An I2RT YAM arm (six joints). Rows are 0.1 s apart.
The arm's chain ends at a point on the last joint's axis. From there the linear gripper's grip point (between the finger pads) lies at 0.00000 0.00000 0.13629 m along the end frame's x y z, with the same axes.
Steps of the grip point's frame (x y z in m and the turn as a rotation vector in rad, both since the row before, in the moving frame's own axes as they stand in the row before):
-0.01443, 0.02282, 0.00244, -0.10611, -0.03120, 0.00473
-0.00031, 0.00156, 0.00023, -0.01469, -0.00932, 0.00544
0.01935, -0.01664, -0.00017, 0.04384, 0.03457, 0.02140
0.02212, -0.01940, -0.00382, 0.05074, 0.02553, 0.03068
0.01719, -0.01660, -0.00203, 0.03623, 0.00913, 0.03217
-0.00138, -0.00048, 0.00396, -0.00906, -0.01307, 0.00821
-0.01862, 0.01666, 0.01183, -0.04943, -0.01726, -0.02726
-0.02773, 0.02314, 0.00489, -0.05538, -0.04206, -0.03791
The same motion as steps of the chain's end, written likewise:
-0.01015, 0.00840, 0.00327, -0.10611, -0.03120, 0.00473
0.00097, -0.00044, 0.00025, -0.01469, -0.00932, 0.00544
0.01458, -0.01072, 0.00004, 0.04384, 0.03457, 0.02140
0.01854, -0.01254, -0.00360, 0.05074, 0.02553, 0.03068
0.01587, -0.01168, -0.00193, 0.03623, 0.00913, 0.03217
0.00041, -0.00171, 0.00398, -0.00906, -0.01307, 0.00821
-0.01636, 0.00990, 0.01202, -0.04943, -0.01726, -0.02726
-0.02215, 0.01549, 0.00522, -0.05538, -0.04206, -0.03791

